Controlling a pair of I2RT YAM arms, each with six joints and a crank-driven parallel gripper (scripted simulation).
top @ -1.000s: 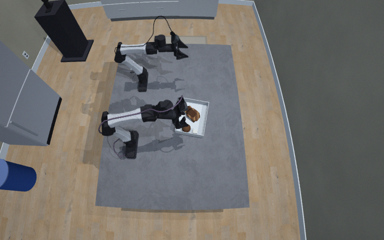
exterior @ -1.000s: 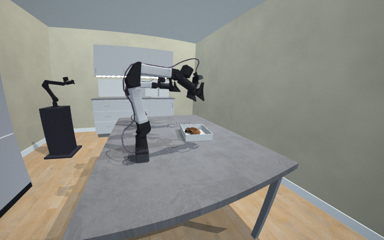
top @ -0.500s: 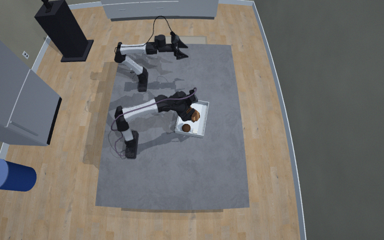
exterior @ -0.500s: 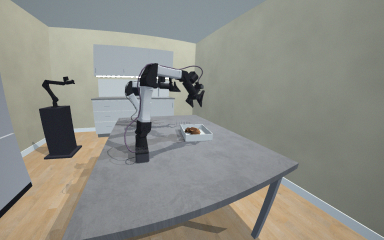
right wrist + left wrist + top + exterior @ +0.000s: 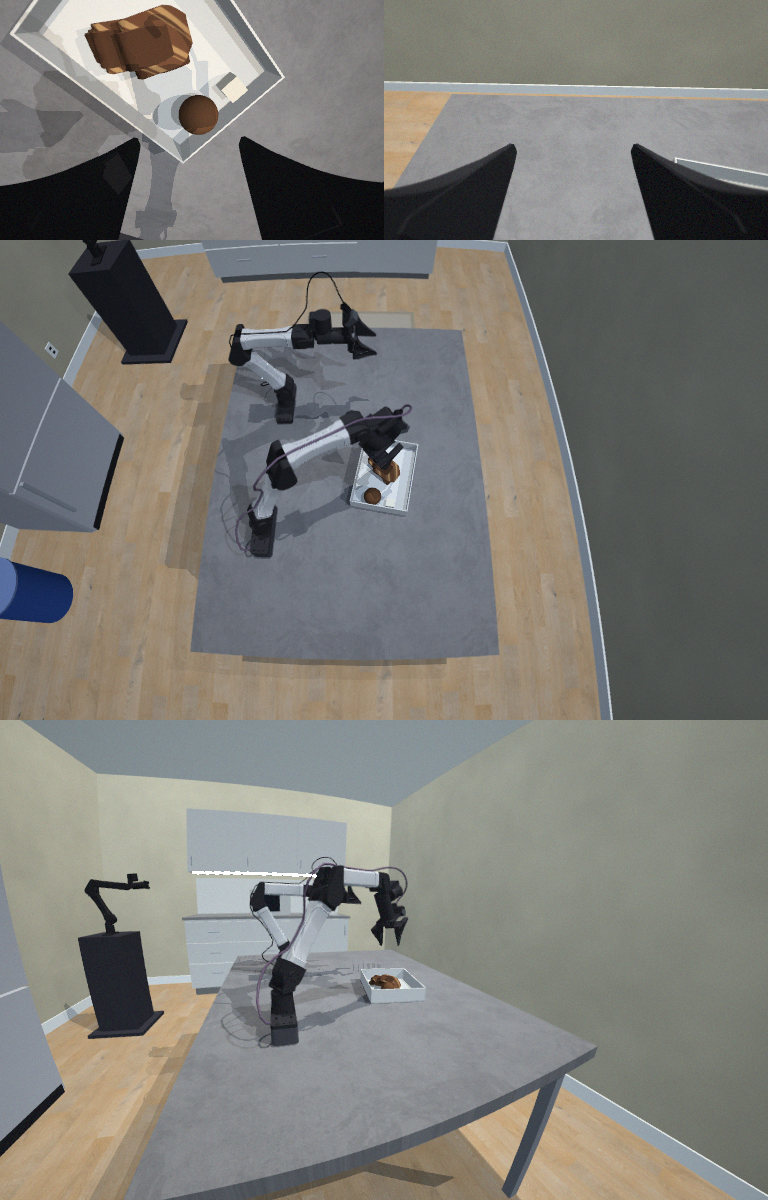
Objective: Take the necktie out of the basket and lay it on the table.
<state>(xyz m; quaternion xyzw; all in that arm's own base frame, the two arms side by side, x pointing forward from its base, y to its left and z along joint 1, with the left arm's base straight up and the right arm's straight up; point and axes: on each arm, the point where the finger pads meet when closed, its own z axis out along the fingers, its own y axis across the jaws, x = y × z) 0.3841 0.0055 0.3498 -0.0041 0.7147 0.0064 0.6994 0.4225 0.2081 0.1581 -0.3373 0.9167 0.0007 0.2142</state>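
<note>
The white basket is 20 mm ahead of my right hand, 30 mm to the left of it and 190 mm below it. From my right hand the other things lie so: small cream block 50 mm ahead, 90 mm to the right, 190 mm below; then brown ball 20 mm behind, 70 mm to the right, 170 mm below.
</note>
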